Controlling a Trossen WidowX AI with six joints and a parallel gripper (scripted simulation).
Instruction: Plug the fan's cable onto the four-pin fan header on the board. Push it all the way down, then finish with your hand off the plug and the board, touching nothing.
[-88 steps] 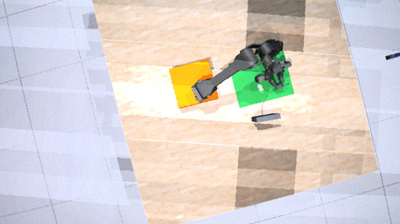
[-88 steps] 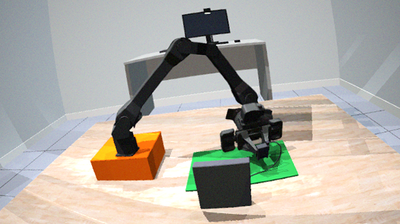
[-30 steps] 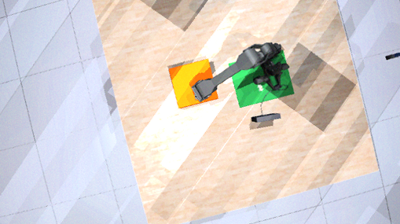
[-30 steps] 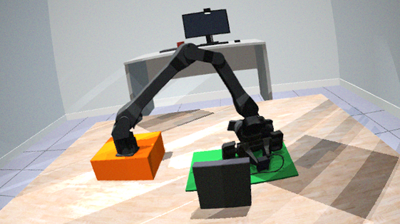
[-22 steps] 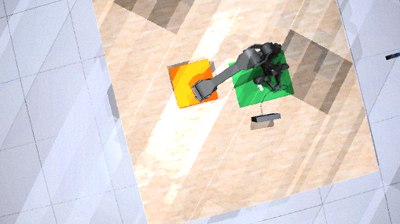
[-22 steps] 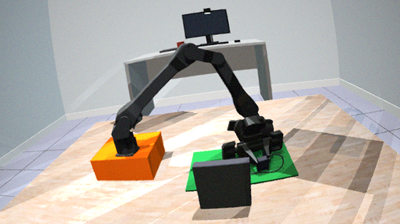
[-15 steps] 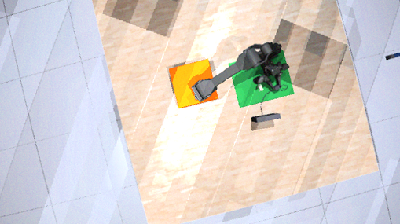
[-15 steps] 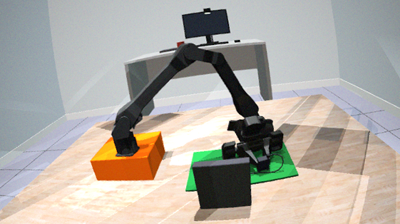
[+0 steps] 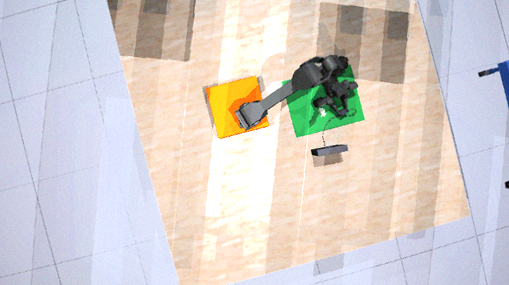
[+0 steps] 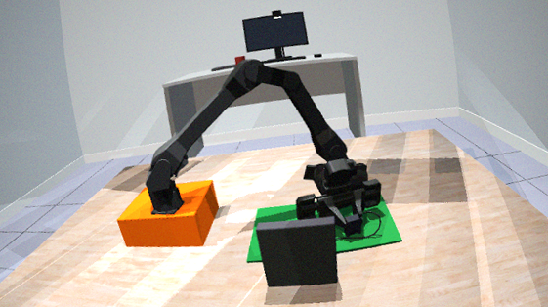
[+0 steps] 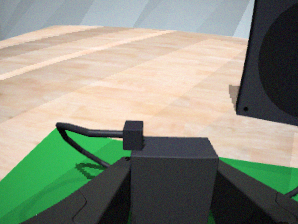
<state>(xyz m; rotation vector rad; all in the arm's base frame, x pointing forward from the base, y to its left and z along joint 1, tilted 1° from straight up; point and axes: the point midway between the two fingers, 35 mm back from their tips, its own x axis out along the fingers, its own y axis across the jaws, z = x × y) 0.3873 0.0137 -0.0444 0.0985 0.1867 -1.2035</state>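
Right now the green board is 7 cm behind my gripper tip, 6 cm to the left of it and 5 cm below it. From my gripper tip the other things lie so: black plug (1 cm to the left, 1 cm below); dark square fan (9 cm behind, 13 cm to the right, 3 cm above).
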